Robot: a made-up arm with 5 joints.
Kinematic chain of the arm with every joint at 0, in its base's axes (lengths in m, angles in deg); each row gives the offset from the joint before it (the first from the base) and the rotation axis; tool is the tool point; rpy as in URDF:
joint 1: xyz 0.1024 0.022 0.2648 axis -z
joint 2: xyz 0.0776 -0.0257 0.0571 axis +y
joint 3: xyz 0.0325 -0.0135 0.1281 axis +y
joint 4: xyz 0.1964 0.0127 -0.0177 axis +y
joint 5: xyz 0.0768 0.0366 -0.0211 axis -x
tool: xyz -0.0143 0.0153 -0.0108 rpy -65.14 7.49 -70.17
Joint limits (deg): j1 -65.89..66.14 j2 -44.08..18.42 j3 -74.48..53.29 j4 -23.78..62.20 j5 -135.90..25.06
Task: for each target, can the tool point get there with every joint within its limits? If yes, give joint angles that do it. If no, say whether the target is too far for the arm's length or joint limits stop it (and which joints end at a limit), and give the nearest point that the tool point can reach.
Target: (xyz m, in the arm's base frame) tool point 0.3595 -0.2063 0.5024
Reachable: yes | joints 46.19 -11.36 -9.19 -0.34 -13.60
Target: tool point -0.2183 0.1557 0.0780
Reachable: no: joint limits stop it (at a limit: joint 1, joint 2, joint 3) | nearest point 0.1342 0.1625 0.1989 | short by 0.373 m
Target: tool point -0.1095 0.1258 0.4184
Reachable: no: joint limits stop it (at a limit: joint 2, joint 3, joint 4) | nearest point -0.0009 0.0726 0.6576 | short by 0.268 m
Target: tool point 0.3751 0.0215 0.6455
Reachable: yes | joints 3.49 -4.04 -46.34 -11.51 -106.63
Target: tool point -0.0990 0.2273 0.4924
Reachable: no: joint limits stop it (at a limit: joint 2, joint 3, joint 4) | nearest point 0.0218 0.1042 0.6576 | short by 0.239 m
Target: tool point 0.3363 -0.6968 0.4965
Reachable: no: too far | nearest point 0.2890 -0.3519 0.4614 | short by 0.350 m
